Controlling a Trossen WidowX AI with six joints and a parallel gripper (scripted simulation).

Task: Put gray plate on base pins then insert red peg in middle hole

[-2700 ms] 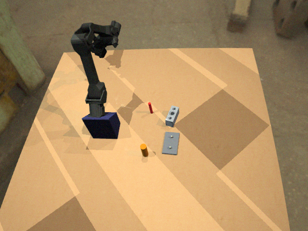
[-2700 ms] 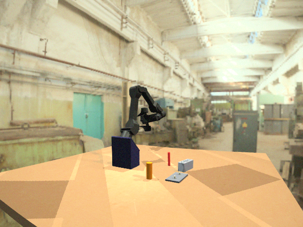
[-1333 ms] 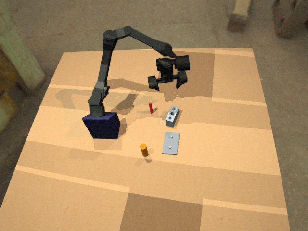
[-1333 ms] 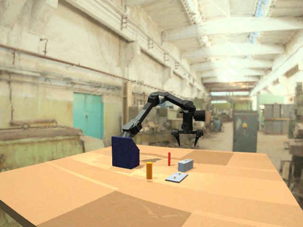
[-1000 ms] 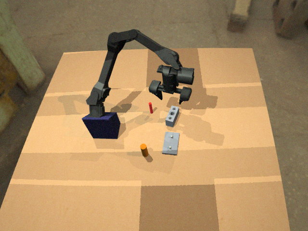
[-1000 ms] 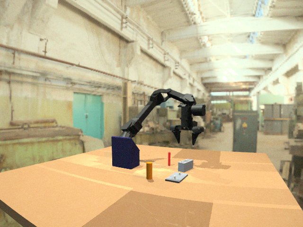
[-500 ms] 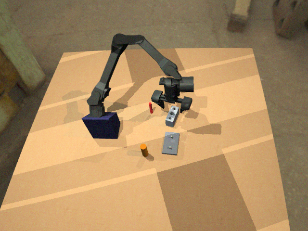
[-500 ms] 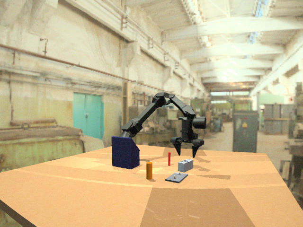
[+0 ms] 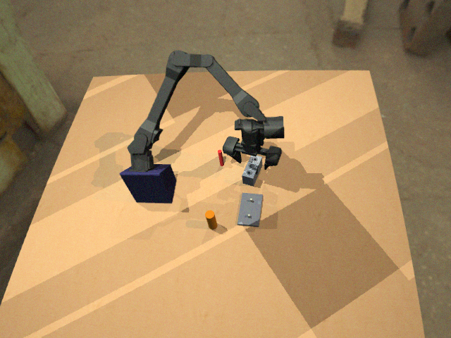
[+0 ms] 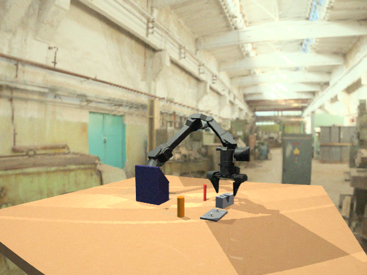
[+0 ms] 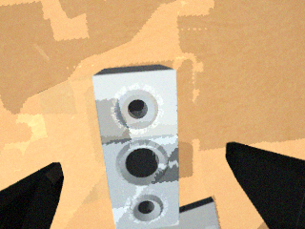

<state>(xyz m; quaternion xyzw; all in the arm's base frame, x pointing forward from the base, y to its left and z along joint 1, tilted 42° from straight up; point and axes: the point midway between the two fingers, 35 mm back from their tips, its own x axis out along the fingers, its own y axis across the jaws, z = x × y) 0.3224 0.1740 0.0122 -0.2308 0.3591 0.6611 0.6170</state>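
Right now my gripper tip is 10 mm above the gray plate. The rest, counted from my gripper tip: red peg (120 mm behind, 20 mm to the left, 10 mm below); then orange cylinder (90 mm behind, 220 mm to the right, 10 mm below); then flat gray base (20 mm ahead, 140 mm to the right, 40 mm below).
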